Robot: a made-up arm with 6 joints.
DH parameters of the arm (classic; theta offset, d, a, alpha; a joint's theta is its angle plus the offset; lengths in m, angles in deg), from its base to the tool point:
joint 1: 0 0.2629 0 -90
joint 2: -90 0 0.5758 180
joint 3: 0 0 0 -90
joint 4: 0 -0.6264 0 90
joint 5: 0 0.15 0 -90
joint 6: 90 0 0 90
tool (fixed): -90 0 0 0
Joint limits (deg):
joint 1: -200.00..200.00
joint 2: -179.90..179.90
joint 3: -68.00..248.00
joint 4: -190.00..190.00
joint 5: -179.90..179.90
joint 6: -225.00..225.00
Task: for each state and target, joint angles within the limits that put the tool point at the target. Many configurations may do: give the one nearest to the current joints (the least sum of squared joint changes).
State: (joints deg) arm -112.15 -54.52 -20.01 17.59 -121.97 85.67
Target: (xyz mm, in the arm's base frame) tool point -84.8 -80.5 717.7
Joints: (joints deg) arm -88.13 -65.34 -56.71 54.37 -121.97 85.67
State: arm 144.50 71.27 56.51 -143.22 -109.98 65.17
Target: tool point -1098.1 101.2 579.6
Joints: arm 168.27 53.72 59.20 -145.83 -109.98 65.17
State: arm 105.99 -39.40 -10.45 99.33 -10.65 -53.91
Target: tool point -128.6 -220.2 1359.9
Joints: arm 72.96 -36.55 32.53 112.93 -10.65 -53.91
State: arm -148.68 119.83 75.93 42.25 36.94 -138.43
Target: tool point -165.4 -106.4 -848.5
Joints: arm -122.25 147.59 34.54 56.35 36.94 -138.43
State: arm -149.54 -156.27 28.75 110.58 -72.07 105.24
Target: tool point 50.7 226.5 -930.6
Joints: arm -106.16 -173.91 67.33 84.51 -72.07 105.24
